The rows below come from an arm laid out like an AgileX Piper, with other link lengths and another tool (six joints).
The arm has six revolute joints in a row. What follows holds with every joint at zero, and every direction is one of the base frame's. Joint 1 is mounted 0.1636 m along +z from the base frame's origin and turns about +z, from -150.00 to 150.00 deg. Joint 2 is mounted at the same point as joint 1 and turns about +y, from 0.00 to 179.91 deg. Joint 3 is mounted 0.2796 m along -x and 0.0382 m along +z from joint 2 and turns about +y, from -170.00 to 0.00 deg. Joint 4 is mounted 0.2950 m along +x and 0.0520 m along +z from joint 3 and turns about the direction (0.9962, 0, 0.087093), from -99.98 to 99.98 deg. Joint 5 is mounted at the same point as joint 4 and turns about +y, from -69.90 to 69.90 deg. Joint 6 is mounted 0.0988 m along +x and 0.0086 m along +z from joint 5 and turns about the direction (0.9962, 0, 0.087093), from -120.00 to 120.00 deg. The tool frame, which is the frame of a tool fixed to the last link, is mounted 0.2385 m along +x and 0.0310 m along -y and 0.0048 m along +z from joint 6; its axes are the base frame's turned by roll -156.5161, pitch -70.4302 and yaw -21.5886 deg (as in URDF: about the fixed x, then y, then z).
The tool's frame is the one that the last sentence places.
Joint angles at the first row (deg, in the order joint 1, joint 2, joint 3, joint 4, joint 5, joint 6):
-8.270, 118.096, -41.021, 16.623, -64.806, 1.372
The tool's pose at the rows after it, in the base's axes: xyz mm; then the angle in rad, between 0 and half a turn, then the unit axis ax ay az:
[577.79 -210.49 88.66 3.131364 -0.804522 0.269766 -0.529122]
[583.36 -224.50 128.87 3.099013 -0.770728 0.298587 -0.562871]
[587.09 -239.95 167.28 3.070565 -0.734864 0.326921 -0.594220]
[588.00 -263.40 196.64 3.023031 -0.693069 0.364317 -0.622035]
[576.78 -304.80 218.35 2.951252 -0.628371 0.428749 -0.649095]
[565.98 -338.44 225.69 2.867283 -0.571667 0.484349 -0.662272]
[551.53 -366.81 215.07 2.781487 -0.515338 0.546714 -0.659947]
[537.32 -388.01 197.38 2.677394 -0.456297 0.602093 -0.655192]
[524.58 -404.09 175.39 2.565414 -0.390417 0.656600 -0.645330]
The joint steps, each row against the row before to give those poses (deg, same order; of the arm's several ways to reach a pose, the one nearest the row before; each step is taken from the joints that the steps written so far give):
0.001, -2.883, -1.328, 2.295, -0.001, 1.019
0.000, -2.529, -2.148, 2.937, 0.000, 1.885
-0.002, -1.892, -2.770, 3.351, 0.001, 1.324
-1.066, -0.582, -3.398, 2.911, 0.000, 3.223
-2.236, -0.002, -3.807, 4.964, 0.000, 5.727
-2.343, 0.001, -2.919, 3.797, 1.534, 6.175
-1.910, 0.001, -1.908, 5.115, 2.701, 5.851
-2.197, -0.002, -0.382, 3.127, 2.515, 8.176
-2.175, 0.001, -0.002, 2.745, 3.145, 9.019

